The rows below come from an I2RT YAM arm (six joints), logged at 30 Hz.
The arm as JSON. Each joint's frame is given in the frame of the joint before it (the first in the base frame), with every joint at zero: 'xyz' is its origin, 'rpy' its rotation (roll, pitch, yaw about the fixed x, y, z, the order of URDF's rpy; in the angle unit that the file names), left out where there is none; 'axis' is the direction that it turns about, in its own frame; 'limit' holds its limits. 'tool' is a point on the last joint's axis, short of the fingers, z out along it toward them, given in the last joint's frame.
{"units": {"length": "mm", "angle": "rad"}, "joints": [
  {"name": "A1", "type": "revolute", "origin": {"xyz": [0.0, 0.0, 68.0], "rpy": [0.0, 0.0, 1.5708]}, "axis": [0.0, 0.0, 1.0], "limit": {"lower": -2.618, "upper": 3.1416}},
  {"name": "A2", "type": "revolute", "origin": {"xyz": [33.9, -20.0, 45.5], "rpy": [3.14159, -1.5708, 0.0]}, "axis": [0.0, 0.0, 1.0], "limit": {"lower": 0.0, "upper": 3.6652}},
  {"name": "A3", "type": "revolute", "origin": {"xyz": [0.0, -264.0, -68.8], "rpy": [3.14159, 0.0, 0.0]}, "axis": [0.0, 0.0, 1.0], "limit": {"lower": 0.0, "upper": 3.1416}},
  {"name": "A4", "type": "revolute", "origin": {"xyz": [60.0, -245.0, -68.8]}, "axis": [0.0, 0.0, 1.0], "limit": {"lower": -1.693, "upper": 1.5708}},
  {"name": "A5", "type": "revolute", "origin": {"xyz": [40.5, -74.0, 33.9], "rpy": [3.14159, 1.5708, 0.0]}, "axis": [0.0, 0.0, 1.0], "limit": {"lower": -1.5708, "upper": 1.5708}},
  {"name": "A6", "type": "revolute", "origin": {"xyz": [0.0, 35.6, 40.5], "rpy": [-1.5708, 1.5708, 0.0]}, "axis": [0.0, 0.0, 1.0], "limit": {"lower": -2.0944, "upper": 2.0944}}
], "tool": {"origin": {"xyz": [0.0, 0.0, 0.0], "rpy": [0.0, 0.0, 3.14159]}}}
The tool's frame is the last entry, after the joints.
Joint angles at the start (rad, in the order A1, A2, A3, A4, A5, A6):
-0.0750, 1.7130, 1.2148, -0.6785, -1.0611, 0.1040
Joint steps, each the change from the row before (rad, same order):
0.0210, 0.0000, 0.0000, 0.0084, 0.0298, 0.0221
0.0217, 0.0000, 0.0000, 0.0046, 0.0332, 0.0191
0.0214, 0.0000, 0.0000, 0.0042, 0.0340, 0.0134
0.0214, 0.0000, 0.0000, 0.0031, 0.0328, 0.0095
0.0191, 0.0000, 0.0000, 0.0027, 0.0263, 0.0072
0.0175, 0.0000, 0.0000, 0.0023, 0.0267, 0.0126
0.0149, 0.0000, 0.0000, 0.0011, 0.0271, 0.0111
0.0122, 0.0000, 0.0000, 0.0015, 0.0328, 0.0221
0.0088, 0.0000, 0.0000, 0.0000, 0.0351, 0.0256
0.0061, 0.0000, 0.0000, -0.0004, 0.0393, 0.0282
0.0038, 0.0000, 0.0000, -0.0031, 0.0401, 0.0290
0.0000, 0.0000, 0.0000, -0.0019, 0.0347, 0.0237
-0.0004, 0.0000, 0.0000, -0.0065, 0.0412, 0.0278
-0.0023, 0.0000, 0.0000, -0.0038, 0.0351, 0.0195
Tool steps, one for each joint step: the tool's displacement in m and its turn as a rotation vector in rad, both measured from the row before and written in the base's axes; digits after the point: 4 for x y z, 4 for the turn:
0.0008, 0.0065, -0.0005, -0.0224, 0.0122, -0.0008
0.0004, 0.0067, -0.0008, -0.0260, 0.0128, -0.0006
0.0003, 0.0066, -0.0008, -0.0281, 0.0075, 0.0010
0.0000, 0.0066, -0.0008, -0.0278, 0.0046, 0.0032
-0.0001, 0.0059, -0.0006, -0.0223, 0.0026, 0.0045
-0.0002, 0.0054, -0.0006, -0.0215, 0.0067, -0.0006
-0.0002, 0.0044, -0.0006, -0.0222, 0.0061, -0.0027
-0.0001, 0.0034, -0.0007, -0.0248, 0.0132, -0.0148
0.0000, 0.0021, -0.0008, -0.0261, 0.0164, -0.0218
0.0001, 0.0011, -0.0009, -0.0291, 0.0175, -0.0286
0.0000, 0.0002, -0.0010, -0.0297, 0.0197, -0.0324
0.0002, -0.0009, -0.0008, -0.0257, 0.0146, -0.0308
-0.0001, -0.0013, -0.0011, -0.0309, 0.0205, -0.0372
0.0001, -0.0018, -0.0008, -0.0271, 0.0126, -0.0309

